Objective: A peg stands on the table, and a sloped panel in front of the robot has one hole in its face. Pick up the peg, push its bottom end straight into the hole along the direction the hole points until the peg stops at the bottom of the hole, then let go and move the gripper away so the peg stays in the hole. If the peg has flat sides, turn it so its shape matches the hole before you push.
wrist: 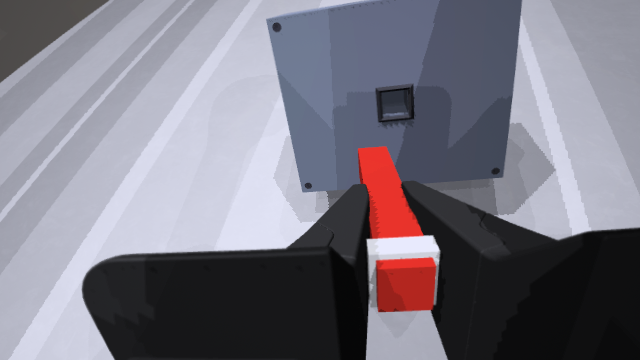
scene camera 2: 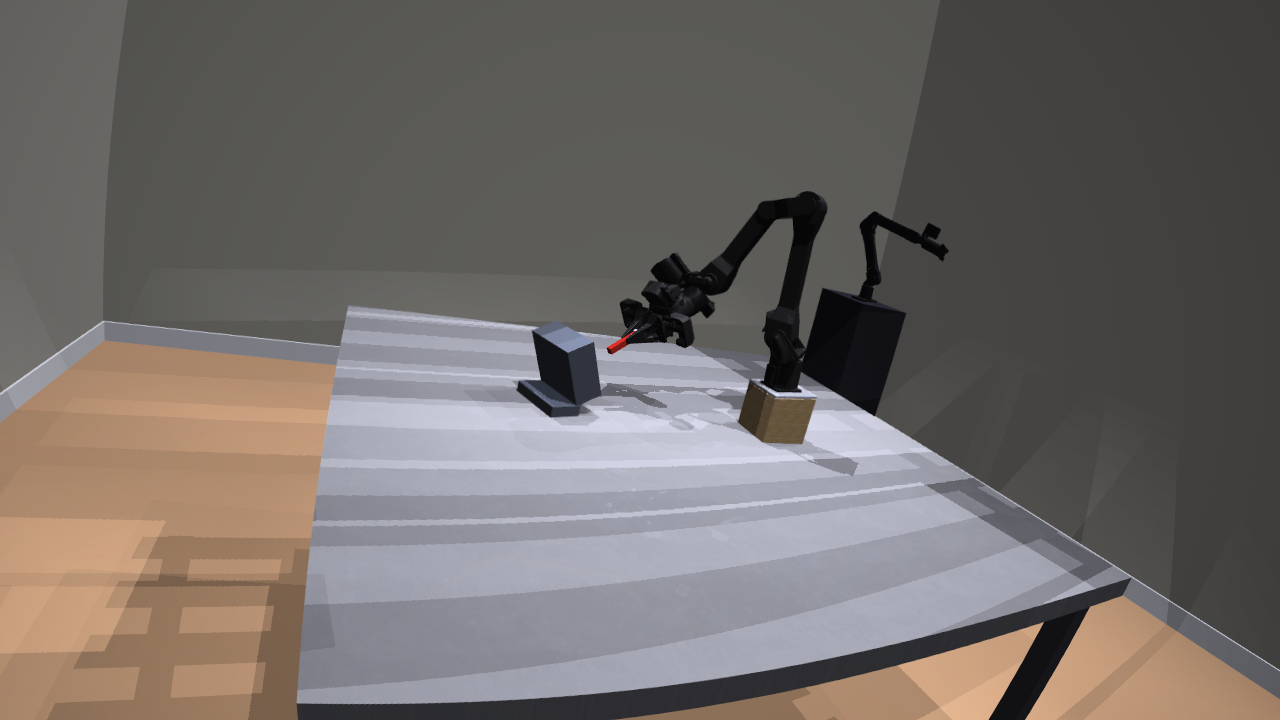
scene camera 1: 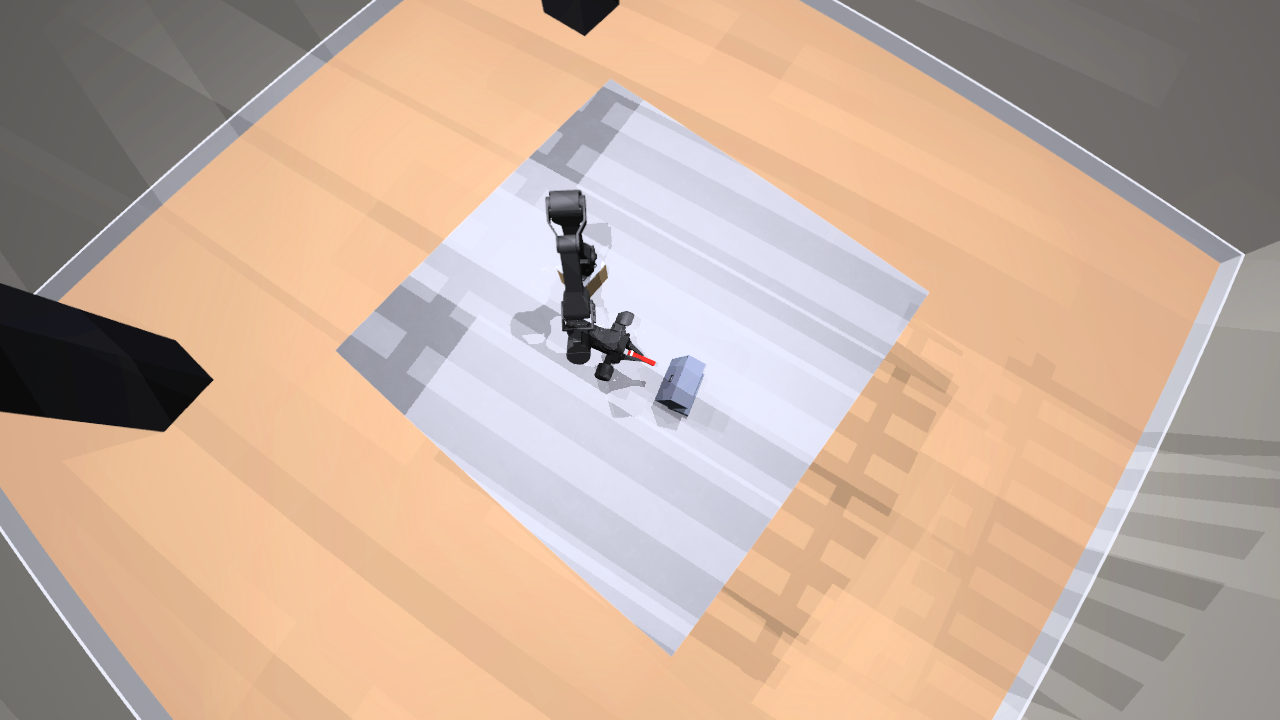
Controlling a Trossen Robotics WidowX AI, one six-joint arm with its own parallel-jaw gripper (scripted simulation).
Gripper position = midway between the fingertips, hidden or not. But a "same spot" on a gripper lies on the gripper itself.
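The gripper is visible in scene camera 1 (642, 358), in scene camera 2 and in the wrist view. On a sloped panel, (wrist: 462, 67) and (scene camera 1: 668, 390) are the same spot. On the gripper, (wrist: 314, 292) and (scene camera 2: 651, 314) are the same spot.
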